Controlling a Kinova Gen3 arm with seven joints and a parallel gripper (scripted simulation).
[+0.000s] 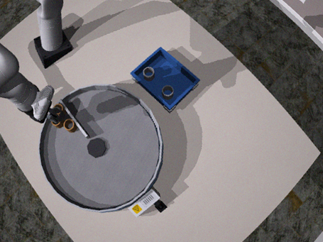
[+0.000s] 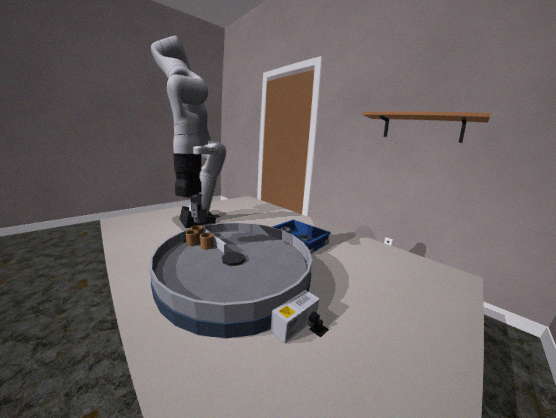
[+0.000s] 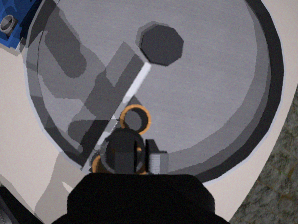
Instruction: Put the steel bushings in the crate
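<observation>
Now: the blue crate 37 cm to the left of my hand, 14 cm below it and 11 cm ahead of it. Round my hand: turning table 13 cm ahead, 11 cm below, 4 cm to the left.
</observation>
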